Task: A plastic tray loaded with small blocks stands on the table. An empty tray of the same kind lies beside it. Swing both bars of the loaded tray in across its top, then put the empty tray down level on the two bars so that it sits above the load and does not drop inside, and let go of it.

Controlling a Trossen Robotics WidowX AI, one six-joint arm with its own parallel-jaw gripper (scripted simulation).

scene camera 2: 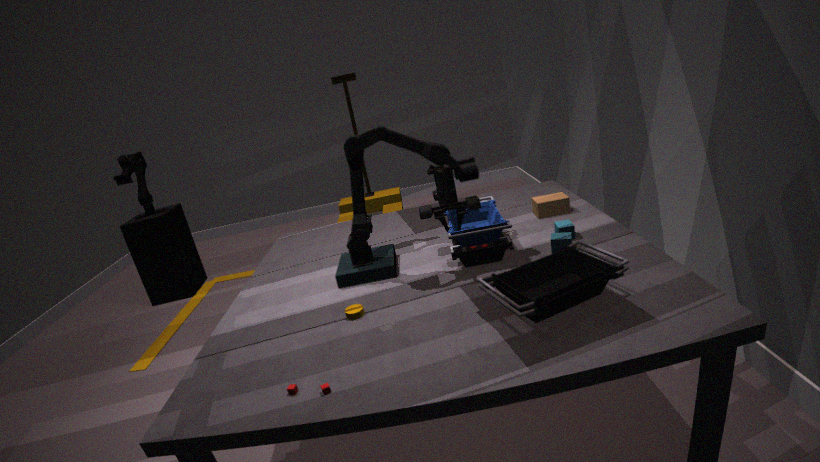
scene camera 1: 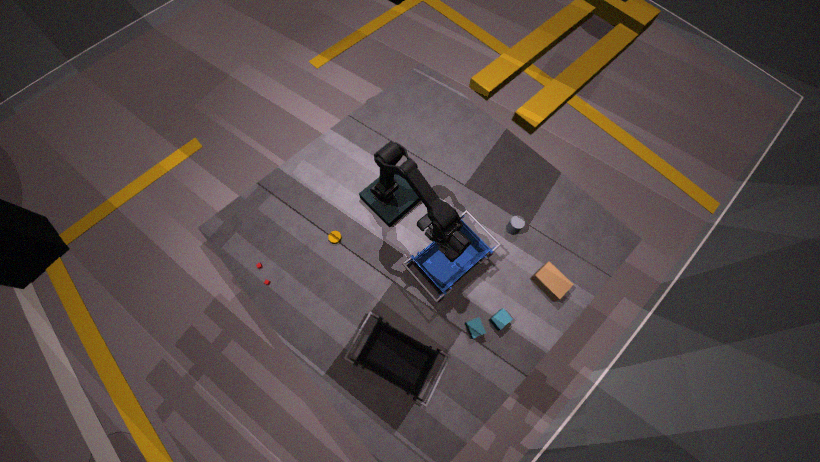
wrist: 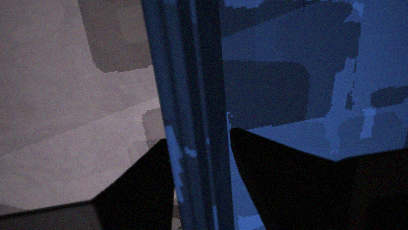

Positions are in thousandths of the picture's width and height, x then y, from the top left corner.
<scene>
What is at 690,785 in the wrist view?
My gripper.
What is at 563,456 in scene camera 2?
My gripper.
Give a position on a blue tray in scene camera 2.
590,488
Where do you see a blue tray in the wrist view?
793,367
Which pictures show the box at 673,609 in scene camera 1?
Scene camera 2 and scene camera 1 only.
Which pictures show the blue tray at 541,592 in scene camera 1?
Scene camera 2, scene camera 1 and the wrist view: all of them.
</scene>
